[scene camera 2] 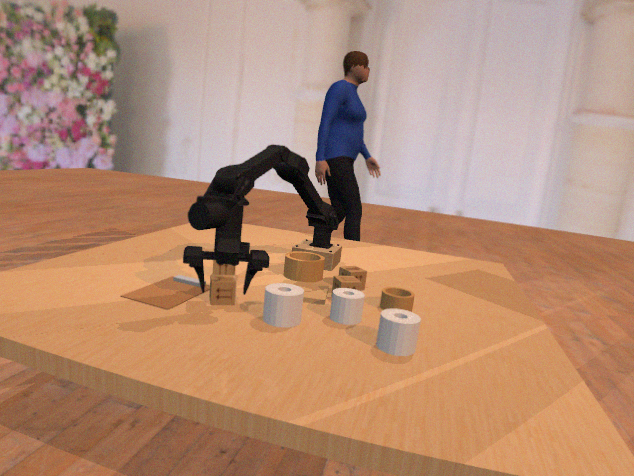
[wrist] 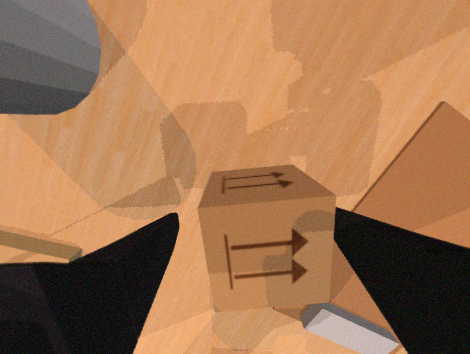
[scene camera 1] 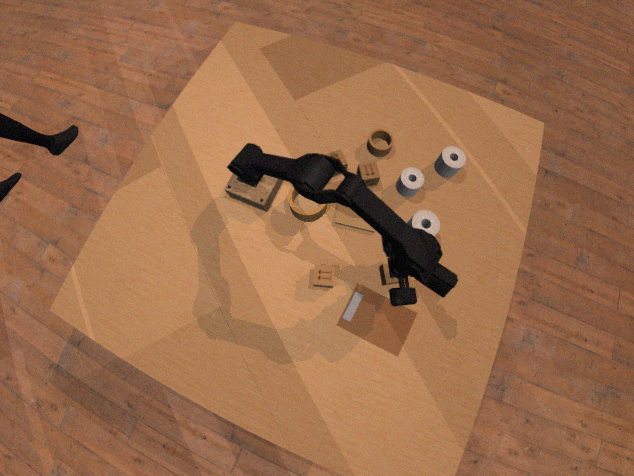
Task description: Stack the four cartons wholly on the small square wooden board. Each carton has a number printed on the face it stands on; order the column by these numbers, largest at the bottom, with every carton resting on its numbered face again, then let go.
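Places are measured from the arm's base along level axes (x ahead, y left, z up), in metres.
Where they show: gripper, fingertip midpoint: (scene camera 2: 224,293) (wrist: 252,216) (scene camera 1: 391,272); arm's base, link origin: (scene camera 2: 321,245) (scene camera 1: 251,174).
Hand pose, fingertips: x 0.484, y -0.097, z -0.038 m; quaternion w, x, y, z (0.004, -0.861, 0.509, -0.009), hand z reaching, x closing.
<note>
Each offset is from my fingertips to the centre of the thing.
My gripper (scene camera 1: 397,274) (scene camera 2: 224,292) (wrist: 252,216) points down, open, its fingers on either side of a brown carton @(dz +0.008, dx +0.000, dy -0.004 m) (scene camera 1: 390,277) (scene camera 2: 223,290) (wrist: 270,260) with gaps to it in the scene camera 2 view. That carton stands on the table. A second carton @(dz +0.008, dx -0.168, dy -0.086 m) (scene camera 1: 323,276) (scene camera 2: 224,268) stands apart, partly hidden in the scene camera 2 view. A third carton @(dz +0.008, dx -0.170, dy +0.249 m) (scene camera 1: 368,174) (scene camera 2: 346,282) and a fourth carton @(dz +0.008, dx -0.275, dy +0.244 m) (scene camera 1: 337,159) (scene camera 2: 358,276) stand near each other. The square wooden board @(dz -0.013, dx -0.155, dy +0.143 m) (scene camera 1: 353,218) (scene camera 2: 315,295) (wrist: 37,242) is partly hidden by the arm in the scene camera 1 view. The numbered faces are hidden.
A brown clipboard @(dz -0.013, dx +0.014, dy -0.133 m) (scene camera 1: 381,330) (scene camera 2: 157,295) (wrist: 430,165) lies close to the first carton. White rolls @(dz +0.014, dx +0.052, dy +0.397 m) (scene camera 1: 450,162) @(dz +0.011, dx -0.045, dy +0.276 m) (scene camera 1: 410,183) @(dz +0.015, dx +0.033, dy +0.154 m) (scene camera 1: 426,223) (scene camera 2: 283,307) (scene camera 2: 347,307) (scene camera 2: 397,334) stand nearby. A large ring @(dz +0.011, dx -0.301, dy +0.098 m) (scene camera 1: 307,215) (scene camera 2: 303,270) and a smaller ring @(dz +0.002, dx -0.175, dy +0.377 m) (scene camera 1: 379,151) (scene camera 2: 396,302) stand on the table.
</note>
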